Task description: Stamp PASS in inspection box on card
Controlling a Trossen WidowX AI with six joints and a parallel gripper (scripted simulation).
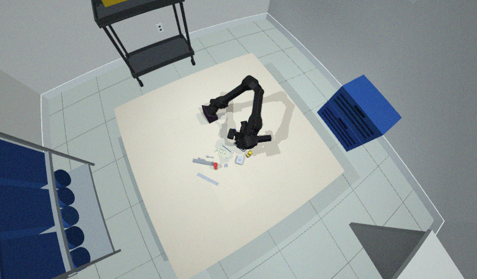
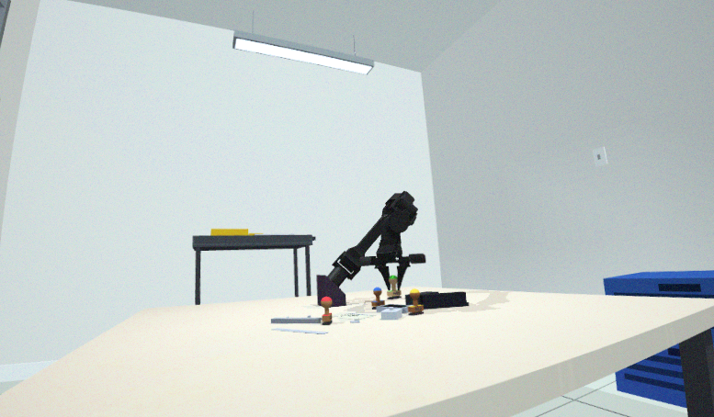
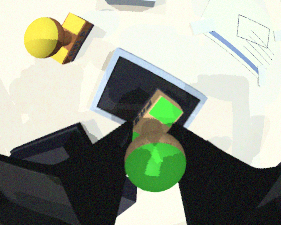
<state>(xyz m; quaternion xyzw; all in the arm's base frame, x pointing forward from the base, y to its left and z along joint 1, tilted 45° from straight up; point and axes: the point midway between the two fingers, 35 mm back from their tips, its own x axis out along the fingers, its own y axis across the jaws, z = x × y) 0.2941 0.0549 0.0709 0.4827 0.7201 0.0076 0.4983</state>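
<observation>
The ink pad is 50 mm below my gripper tip. From my gripper tip the other things lie so: blue-knobbed stamp: 100 mm behind, 40 mm below; then small grey block: 90 mm ahead, 60 mm to the right, 40 mm below; then yellow-knobbed stamp: 90 mm ahead, 10 mm to the left, 40 mm below.
</observation>
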